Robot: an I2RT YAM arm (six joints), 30 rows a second.
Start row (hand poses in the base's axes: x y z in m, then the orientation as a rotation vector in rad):
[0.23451, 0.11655, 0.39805, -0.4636, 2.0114, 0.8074]
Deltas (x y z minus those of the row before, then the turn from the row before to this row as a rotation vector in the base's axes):
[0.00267, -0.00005, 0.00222, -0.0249, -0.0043, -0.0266]
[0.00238, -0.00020, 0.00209, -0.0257, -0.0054, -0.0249]
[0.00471, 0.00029, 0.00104, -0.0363, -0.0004, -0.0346]
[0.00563, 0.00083, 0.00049, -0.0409, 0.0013, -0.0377]
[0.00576, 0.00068, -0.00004, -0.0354, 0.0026, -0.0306]
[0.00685, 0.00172, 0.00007, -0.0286, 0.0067, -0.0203]
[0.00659, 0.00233, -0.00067, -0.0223, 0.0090, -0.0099]
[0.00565, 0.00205, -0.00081, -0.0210, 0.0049, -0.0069]
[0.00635, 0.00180, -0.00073, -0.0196, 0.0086, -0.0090]
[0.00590, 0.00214, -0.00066, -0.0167, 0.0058, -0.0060]
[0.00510, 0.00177, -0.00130, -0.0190, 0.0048, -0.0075]
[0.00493, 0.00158, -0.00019, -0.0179, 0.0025, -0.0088]
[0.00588, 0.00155, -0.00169, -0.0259, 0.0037, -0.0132]
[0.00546, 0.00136, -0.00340, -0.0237, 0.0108, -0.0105]
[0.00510, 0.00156, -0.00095, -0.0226, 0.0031, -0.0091]
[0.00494, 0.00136, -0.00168, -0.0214, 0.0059, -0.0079]
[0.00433, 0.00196, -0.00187, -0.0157, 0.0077, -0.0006]
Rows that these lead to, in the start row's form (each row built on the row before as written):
[0.23718, 0.11650, 0.40027, -0.4515, 2.0216, 0.7653]
[0.23956, 0.11630, 0.40236, -0.4419, 2.0304, 0.7229]
[0.24427, 0.11659, 0.40340, -0.4268, 2.0486, 0.6658]
[0.24990, 0.11742, 0.40389, -0.4104, 2.0694, 0.6025]
[0.25566, 0.11810, 0.40385, -0.3978, 2.0876, 0.5491]
[0.26251, 0.11982, 0.40392, -0.3913, 2.1057, 0.5098]
[0.26910, 0.12215, 0.40325, -0.3918, 2.1226, 0.4835]
[0.27475, 0.12420, 0.40244, -0.3955, 2.1346, 0.4590]
[0.28110, 0.12600, 0.40171, -0.3955, 2.1498, 0.4357]
[0.28700, 0.12814, 0.40105, -0.3975, 2.1610, 0.4162]
[0.29210, 0.12991, 0.39975, -0.3993, 2.1719, 0.3931]
[0.29703, 0.13149, 0.39956, -0.3992, 2.1803, 0.3697]
[0.30291, 0.13304, 0.39787, -0.3985, 2.1922, 0.3355]
[0.30837, 0.13440, 0.39447, -0.3989, 2.2099, 0.3068]
[0.31347, 0.13596, 0.39352, -0.4008, 2.2193, 0.2779]
[0.31841, 0.13732, 0.39184, -0.4032, 2.2308, 0.2516]
[0.32274, 0.13928, 0.38997, -0.4106, 2.2417, 0.2358]

